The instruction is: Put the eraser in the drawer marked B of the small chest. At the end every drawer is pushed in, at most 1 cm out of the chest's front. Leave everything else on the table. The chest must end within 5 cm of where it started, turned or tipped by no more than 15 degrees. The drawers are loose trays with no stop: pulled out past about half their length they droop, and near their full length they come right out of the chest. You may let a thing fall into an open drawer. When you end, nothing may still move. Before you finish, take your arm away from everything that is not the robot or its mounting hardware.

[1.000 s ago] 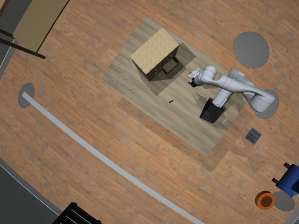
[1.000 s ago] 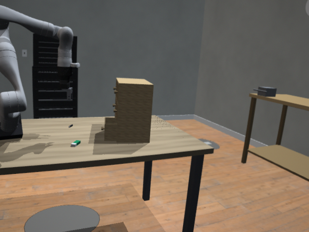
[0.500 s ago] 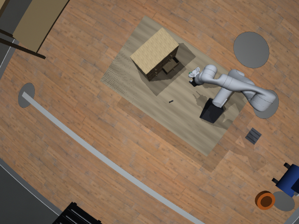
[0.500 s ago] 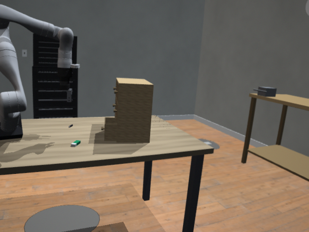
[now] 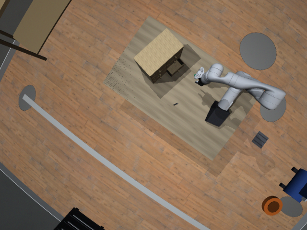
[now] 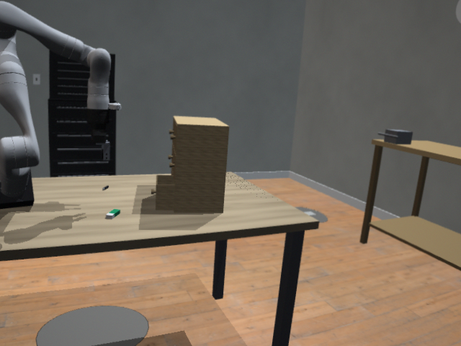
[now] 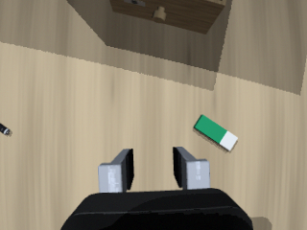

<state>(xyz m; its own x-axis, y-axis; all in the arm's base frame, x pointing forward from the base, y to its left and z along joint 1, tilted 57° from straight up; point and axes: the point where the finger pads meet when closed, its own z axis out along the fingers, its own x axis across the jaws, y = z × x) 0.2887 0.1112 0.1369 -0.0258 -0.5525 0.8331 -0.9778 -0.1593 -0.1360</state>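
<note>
My gripper is now 100 mm to the left of the eraser and 190 mm above it. Round my hand: drawer (260 mm ahead, 50 mm to the right, 170 mm below); dark object (40 mm ahead, 240 mm to the left, 190 mm below).
</note>
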